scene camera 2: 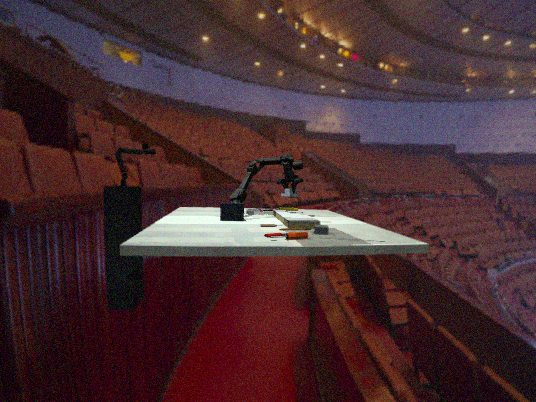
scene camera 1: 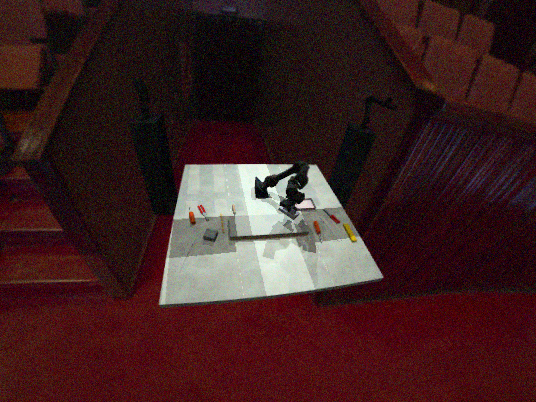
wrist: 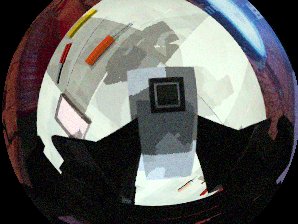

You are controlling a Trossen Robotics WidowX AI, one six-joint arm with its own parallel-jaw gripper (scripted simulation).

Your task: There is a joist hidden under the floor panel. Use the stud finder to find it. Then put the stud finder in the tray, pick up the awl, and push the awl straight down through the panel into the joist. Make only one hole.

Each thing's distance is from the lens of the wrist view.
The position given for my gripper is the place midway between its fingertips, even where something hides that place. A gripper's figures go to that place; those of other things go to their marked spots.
my gripper (wrist: 165, 118): 10 cm
stud finder (wrist: 164, 99): 6 cm
tray (wrist: 71, 120): 38 cm
The marked spots on the tray and the stud finder are 35 cm apart.
